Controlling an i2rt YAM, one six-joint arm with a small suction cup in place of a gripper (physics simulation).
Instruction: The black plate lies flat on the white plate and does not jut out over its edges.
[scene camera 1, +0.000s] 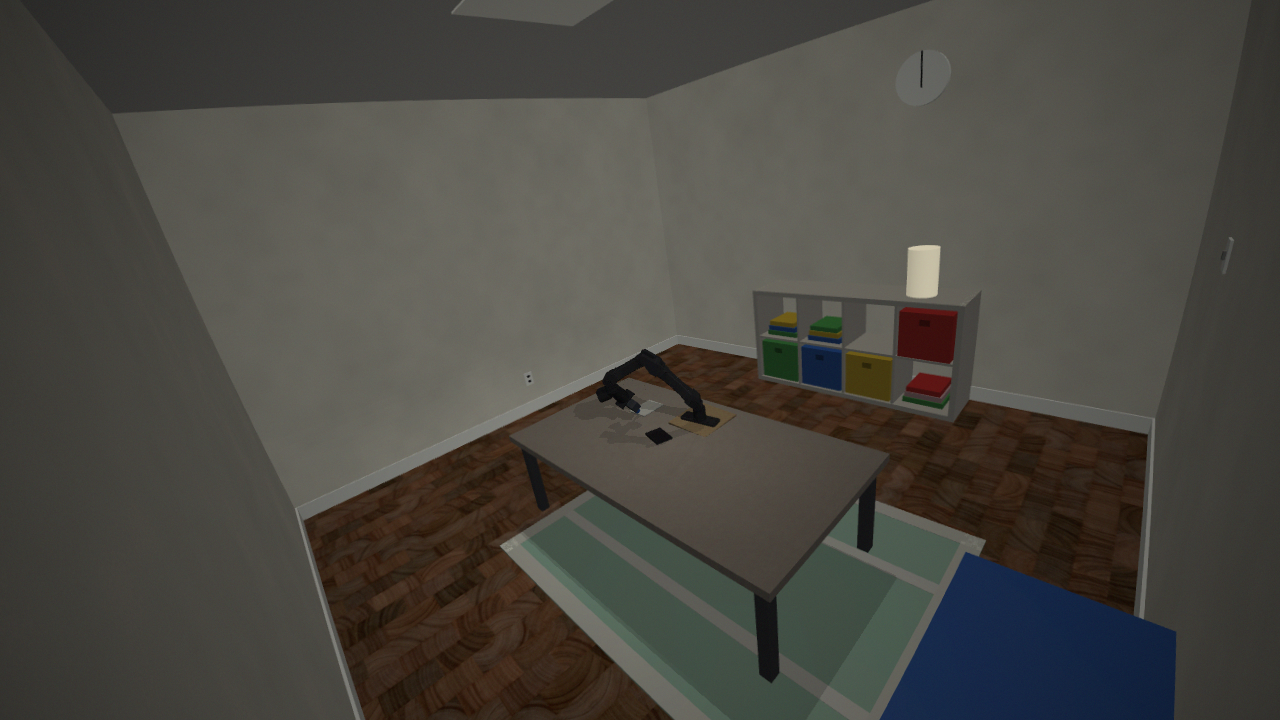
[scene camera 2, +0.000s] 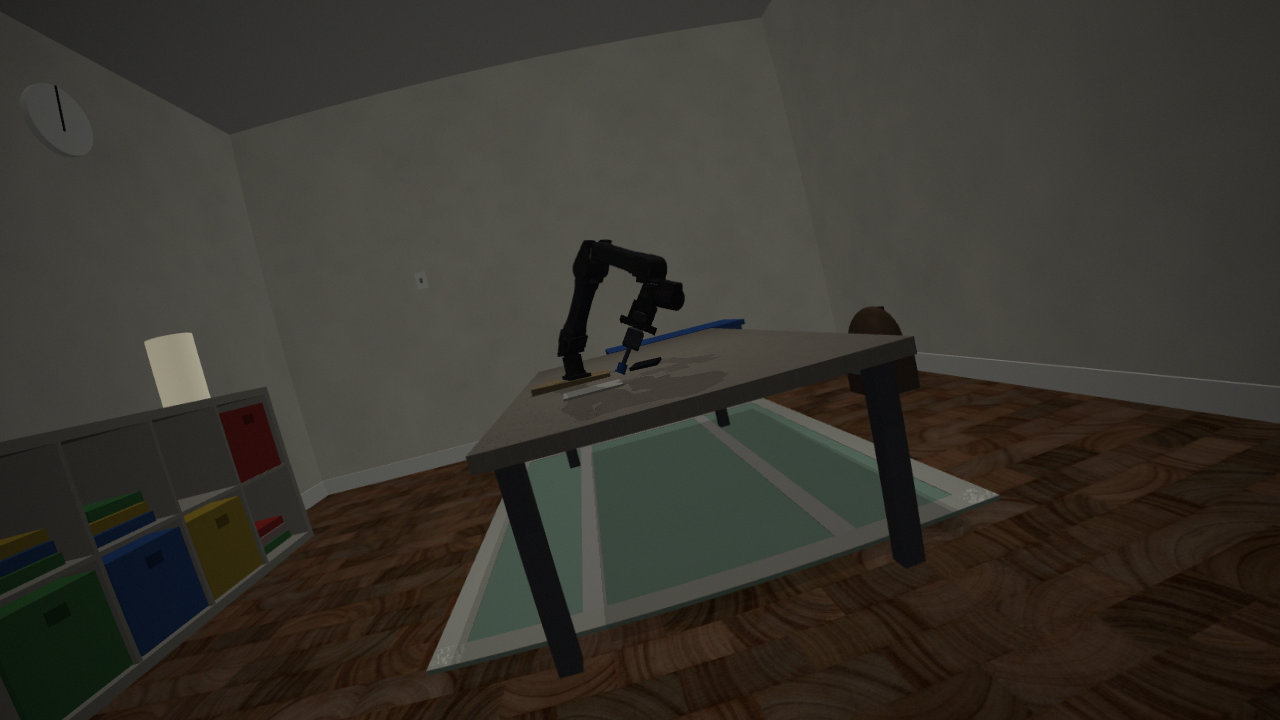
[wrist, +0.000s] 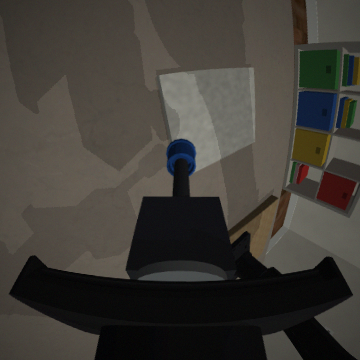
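Pixels of known places: end effector, tool point: (scene camera 1: 637, 411) (scene camera 2: 619, 372) (wrist: 180, 151); arm's base, origin of the base link: (scene camera 1: 700, 419) (scene camera 2: 576, 377) (wrist: 236, 258).
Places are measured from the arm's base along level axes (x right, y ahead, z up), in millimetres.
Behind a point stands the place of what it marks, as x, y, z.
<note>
The white plate (scene camera 1: 648, 407) @(348, -20, -4) (scene camera 2: 591, 390) @(388, -25, -4) (wrist: 222, 107) @(367, -22, -4) lies flat on the table, near the arm's base. The black plate (scene camera 1: 658, 436) @(107, 223, -1) (scene camera 2: 645, 363) @(145, 202, -1) lies flat on the table, apart from the white plate, toward the middle of the table; it does not show in the wrist view. My gripper, a blue suction cup (scene camera 1: 637, 411) (scene camera 2: 620, 368) (wrist: 181, 151), carries nothing. It is close by the white plate, and in the wrist view it overlaps that plate's near corner. Its exact height above the table is hard to tell.
The arm's base stands on a wooden board (scene camera 1: 726, 418) @(-118, -62, -1) (scene camera 2: 546, 388) @(108, -113, 3) (wrist: 265, 220) @(55, -109, 7) on the table (scene camera 1: 760, 483) @(-482, 349, -10) (scene camera 2: 805, 349) @(687, 426, -10). A shelf unit (scene camera 1: 970, 358) with coloured bins and a lamp (scene camera 1: 922, 271) (scene camera 2: 177, 368) stands by the wall. Shadows of the arm fall across both table and white plate.
</note>
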